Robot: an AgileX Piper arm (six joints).
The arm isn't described. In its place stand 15 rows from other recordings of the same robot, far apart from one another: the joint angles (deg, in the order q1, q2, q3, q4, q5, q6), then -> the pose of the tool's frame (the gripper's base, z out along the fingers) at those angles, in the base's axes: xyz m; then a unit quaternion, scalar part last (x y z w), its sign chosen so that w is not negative.
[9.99 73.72 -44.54 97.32 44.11 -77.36] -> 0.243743 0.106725 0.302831 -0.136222 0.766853 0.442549 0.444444
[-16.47 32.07 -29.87 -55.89 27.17 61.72] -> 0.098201 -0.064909 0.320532 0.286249 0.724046 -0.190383 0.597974
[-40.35 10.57 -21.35 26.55 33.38 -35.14] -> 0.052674 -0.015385 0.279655 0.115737 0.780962 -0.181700 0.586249
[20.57 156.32 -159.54 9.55 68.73 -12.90] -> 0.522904 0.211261 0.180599 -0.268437 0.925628 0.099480 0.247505
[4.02 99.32 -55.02 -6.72 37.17 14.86] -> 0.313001 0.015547 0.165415 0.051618 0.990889 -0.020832 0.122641
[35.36 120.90 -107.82 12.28 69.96 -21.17] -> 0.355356 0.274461 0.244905 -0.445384 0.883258 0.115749 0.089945
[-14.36 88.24 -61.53 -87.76 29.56 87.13] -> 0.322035 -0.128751 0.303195 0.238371 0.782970 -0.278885 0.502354
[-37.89 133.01 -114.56 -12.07 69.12 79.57] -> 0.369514 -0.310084 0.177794 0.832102 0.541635 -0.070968 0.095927
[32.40 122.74 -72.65 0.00 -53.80 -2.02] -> 0.394936 0.250634 0.191351 -0.192731 0.622229 0.198805 0.732231
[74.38 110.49 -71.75 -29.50 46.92 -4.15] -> 0.132571 0.352621 0.170383 -0.732493 0.646112 -0.117917 0.179134
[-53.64 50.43 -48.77 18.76 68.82 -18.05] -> 0.102851 -0.093678 0.323533 0.318718 0.910282 0.007846 0.264091
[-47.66 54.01 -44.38 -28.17 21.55 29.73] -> 0.122356 -0.157708 0.339638 0.401661 0.733219 -0.273023 0.475938
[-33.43 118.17 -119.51 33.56 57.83 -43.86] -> 0.415196 -0.223059 0.344796 -0.017889 0.905997 0.022622 0.422301
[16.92 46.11 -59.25 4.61 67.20 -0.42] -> 0.115749 0.042259 0.383750 -0.139494 0.925658 0.089907 0.340022
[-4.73 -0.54 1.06 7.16 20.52 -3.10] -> 0.053100 -0.000404 0.175539 0.044889 0.796748 0.011550 0.602532
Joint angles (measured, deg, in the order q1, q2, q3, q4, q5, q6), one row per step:
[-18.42 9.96 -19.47 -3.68 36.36 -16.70]
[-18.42 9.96 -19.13 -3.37 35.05 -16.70]
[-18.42 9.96 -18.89 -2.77 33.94 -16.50]
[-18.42 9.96 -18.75 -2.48 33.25 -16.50]
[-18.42 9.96 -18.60 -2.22 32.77 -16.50]
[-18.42 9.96 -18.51 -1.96 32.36 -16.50]
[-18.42 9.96 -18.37 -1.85 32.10 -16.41]
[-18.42 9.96 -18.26 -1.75 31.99 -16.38]
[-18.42 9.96 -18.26 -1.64 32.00 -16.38]
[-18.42 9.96 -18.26 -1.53 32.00 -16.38]
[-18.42 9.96 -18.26 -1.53 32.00 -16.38]
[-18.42 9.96 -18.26 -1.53 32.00 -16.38]
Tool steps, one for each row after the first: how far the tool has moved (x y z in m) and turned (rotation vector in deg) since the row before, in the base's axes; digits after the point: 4 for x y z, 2 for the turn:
[0.0011 0.0000 0.0000 -0.04 -1.01 0.15]
[0.0010 0.0003 0.0003 0.44 -1.07 0.13]
[0.0006 0.0001 0.0002 0.09 -0.61 0.10]
[0.0004 0.0001 -0.0001 0.13 -0.39 0.08]
[0.0004 0.0001 0.0001 0.14 -0.38 0.08]
[0.0003 0.0000 -0.0004 0.14 -0.18 0.01]
[0.0002 0.0000 -0.0005 0.12 -0.04 0.02]
[0.0000 0.0001 0.0000 0.10 -0.02 0.03]
[0.0000 0.0001 0.0000 0.10 -0.03 0.03]
[0.0000 0.0000 0.0000 0.00 0.00 0.00]
[0.0000 0.0000 0.0000 0.00 0.00 0.00]

